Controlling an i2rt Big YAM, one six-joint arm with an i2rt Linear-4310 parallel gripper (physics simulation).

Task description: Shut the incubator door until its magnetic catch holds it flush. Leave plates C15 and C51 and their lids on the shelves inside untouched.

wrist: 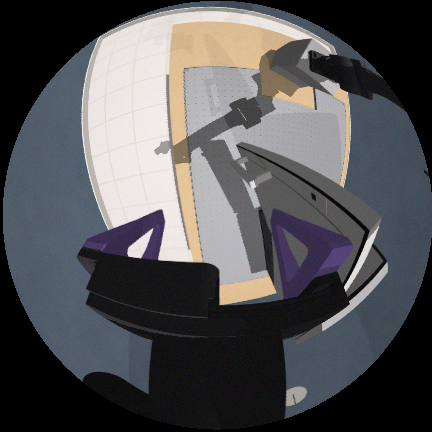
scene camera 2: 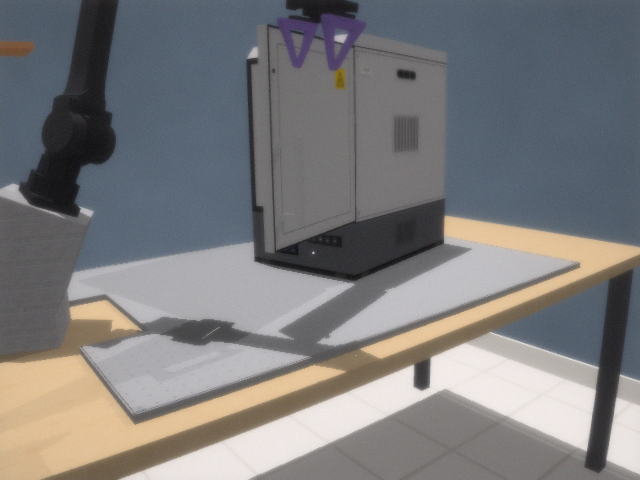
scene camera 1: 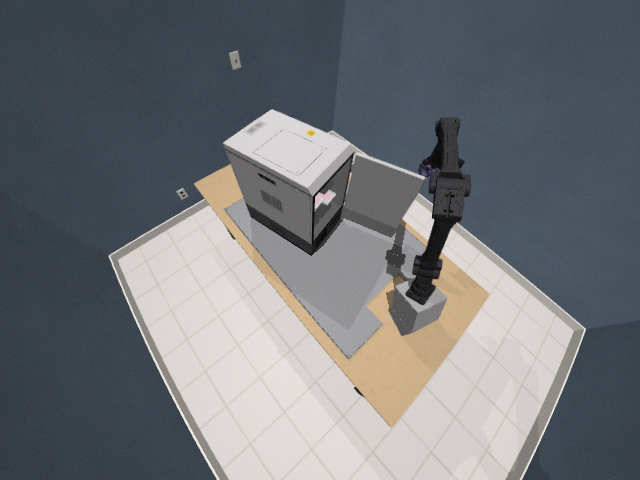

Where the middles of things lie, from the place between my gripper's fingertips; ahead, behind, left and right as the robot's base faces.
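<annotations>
Door (scene camera 2: 307, 115): 110 mm below my hand, 140 mm ahead of it, 140 mm to the left of it.
</annotations>
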